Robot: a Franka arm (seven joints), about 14 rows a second.
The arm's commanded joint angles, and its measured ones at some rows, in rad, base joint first. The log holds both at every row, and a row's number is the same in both.
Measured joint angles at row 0: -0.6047, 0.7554, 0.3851, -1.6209, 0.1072, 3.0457, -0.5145
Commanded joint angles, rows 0 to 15: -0.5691, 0.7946, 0.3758, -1.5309, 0.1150, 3.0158, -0.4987; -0.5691, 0.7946, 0.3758, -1.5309, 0.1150, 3.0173, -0.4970; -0.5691, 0.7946, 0.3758, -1.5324, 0.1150, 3.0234, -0.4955; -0.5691, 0.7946, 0.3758, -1.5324, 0.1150, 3.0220, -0.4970; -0.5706, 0.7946, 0.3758, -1.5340, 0.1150, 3.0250, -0.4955; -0.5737, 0.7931, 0.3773, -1.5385, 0.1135, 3.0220, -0.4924; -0.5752, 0.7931, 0.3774, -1.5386, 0.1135, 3.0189, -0.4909; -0.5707, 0.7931, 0.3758, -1.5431, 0.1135, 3.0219, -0.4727; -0.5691, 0.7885, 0.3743, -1.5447, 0.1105, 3.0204, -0.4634; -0.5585, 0.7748, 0.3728, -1.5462, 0.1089, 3.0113, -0.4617; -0.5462, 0.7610, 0.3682, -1.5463, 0.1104, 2.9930, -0.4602; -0.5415, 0.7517, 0.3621, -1.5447, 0.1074, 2.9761, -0.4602; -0.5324, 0.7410, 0.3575, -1.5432, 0.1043, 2.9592, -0.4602; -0.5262, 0.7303, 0.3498, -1.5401, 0.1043, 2.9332, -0.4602; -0.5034, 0.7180, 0.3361, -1.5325, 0.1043, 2.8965, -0.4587; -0.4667, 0.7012, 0.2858, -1.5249, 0.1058, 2.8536, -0.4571
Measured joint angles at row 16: -0.5284, 0.7435, 0.3608, -1.5387, 0.1062, 2.9363, -0.4863
